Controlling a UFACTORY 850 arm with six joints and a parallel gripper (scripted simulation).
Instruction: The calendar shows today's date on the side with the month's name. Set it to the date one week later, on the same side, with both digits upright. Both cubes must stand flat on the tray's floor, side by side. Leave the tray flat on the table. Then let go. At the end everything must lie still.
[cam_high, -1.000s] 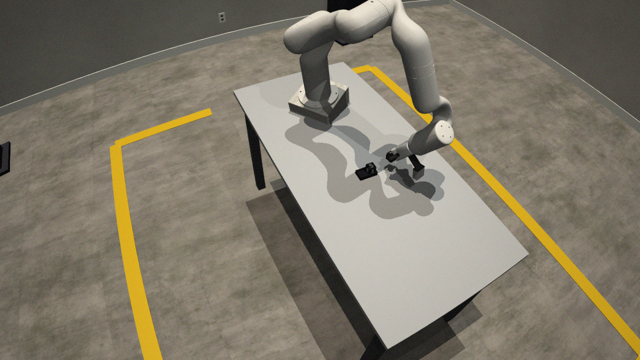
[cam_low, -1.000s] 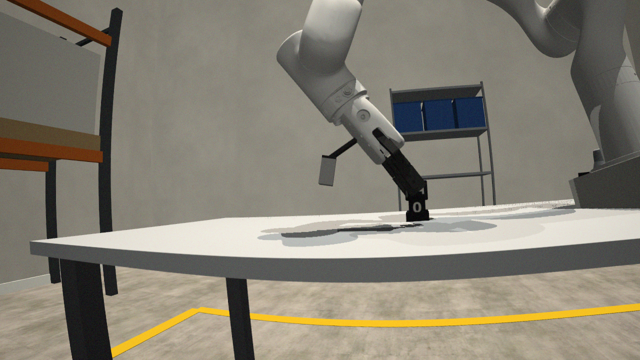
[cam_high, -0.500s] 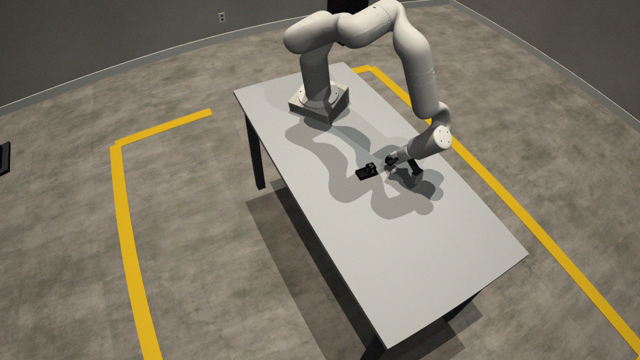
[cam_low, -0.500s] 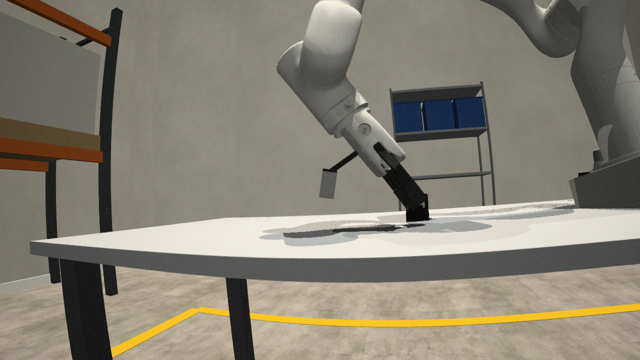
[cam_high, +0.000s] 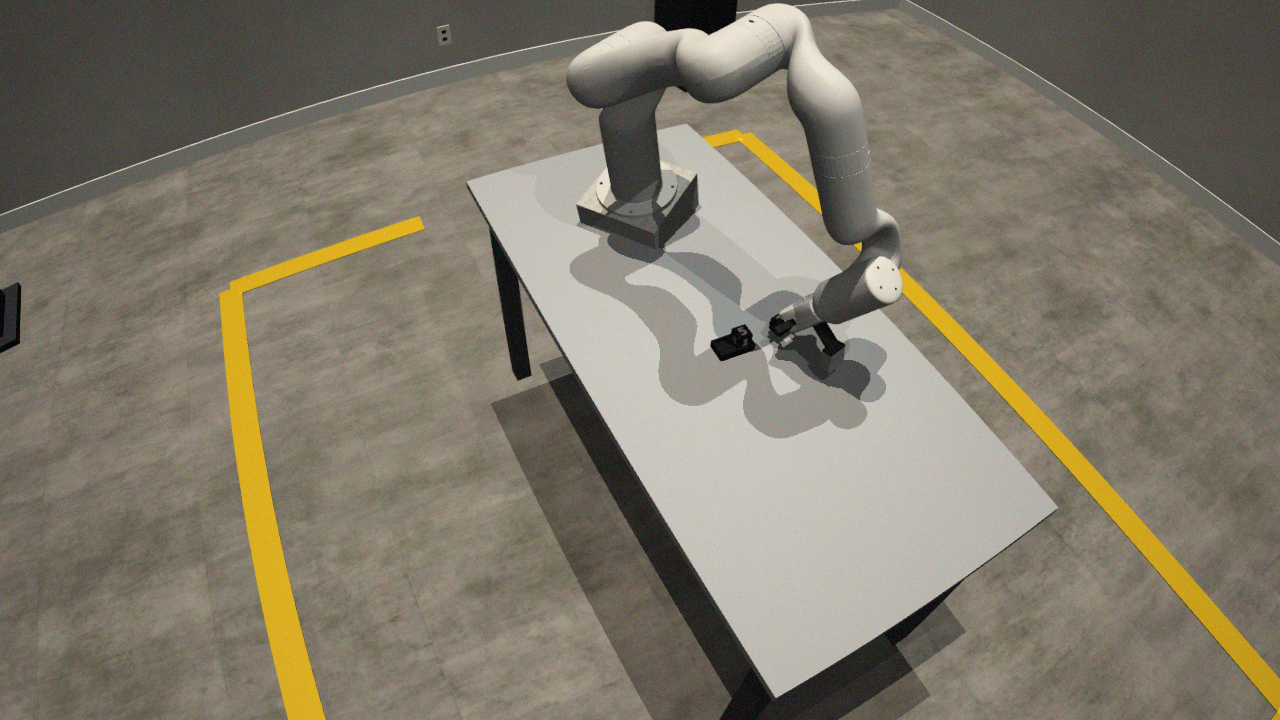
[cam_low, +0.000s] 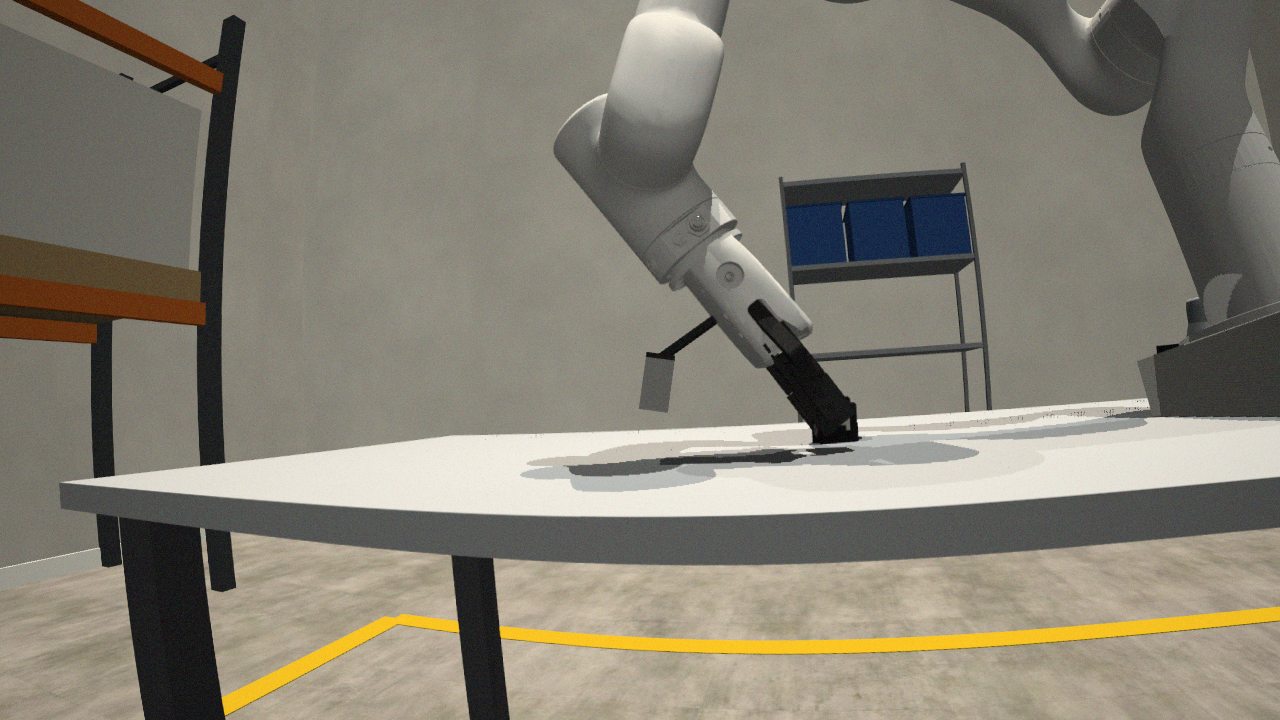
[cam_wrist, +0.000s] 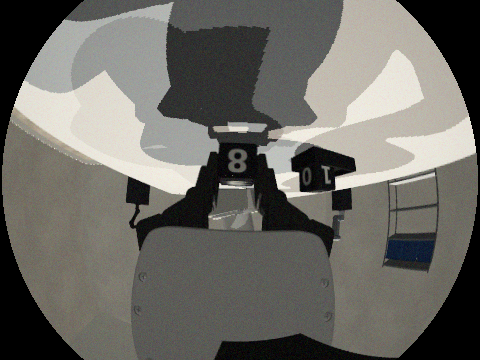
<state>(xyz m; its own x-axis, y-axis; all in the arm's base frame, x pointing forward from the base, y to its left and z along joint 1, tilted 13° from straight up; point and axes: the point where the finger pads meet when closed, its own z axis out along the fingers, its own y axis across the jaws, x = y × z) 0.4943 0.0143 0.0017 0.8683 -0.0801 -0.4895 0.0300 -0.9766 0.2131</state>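
Right now my hand is 2 cm above the black cube and 1 cm past it. Round my hand: black tray: 11 cm to the right, 3 cm below, 3 cm behind.
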